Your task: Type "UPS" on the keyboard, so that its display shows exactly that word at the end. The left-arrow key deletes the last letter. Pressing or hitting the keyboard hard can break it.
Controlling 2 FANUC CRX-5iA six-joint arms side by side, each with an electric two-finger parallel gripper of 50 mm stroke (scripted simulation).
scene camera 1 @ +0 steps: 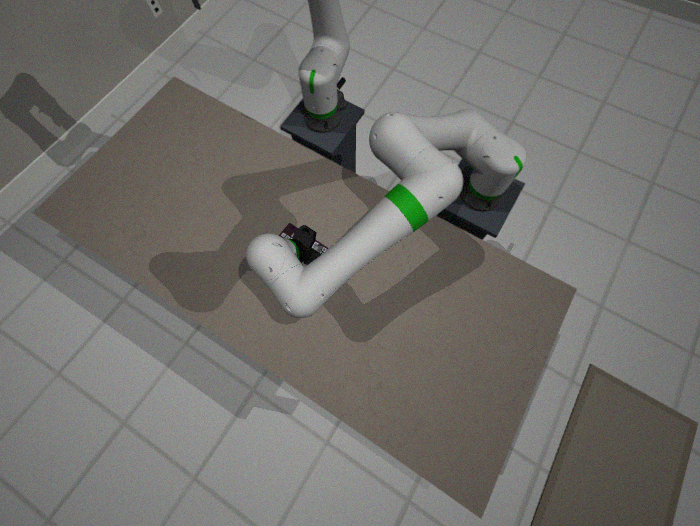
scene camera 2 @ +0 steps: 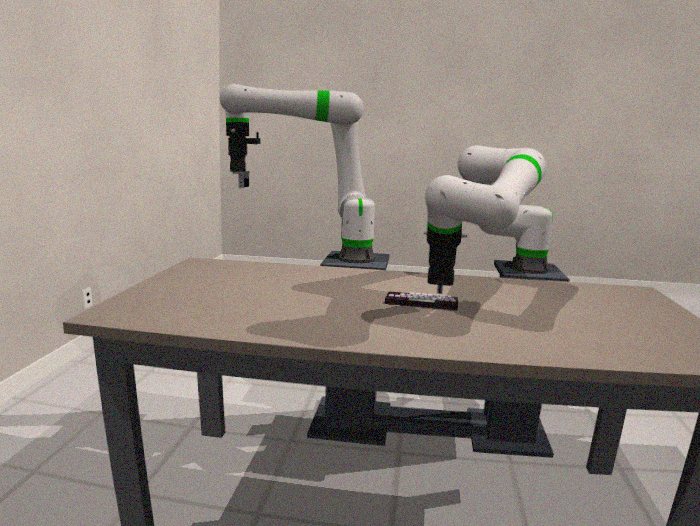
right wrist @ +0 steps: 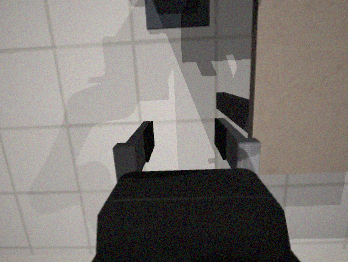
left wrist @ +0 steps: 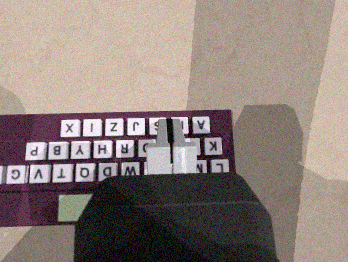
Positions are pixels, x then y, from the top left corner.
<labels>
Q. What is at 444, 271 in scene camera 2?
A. The left gripper.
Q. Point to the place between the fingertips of the right gripper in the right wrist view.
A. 184, 132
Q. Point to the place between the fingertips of the left gripper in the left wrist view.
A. At 169, 132
</labels>
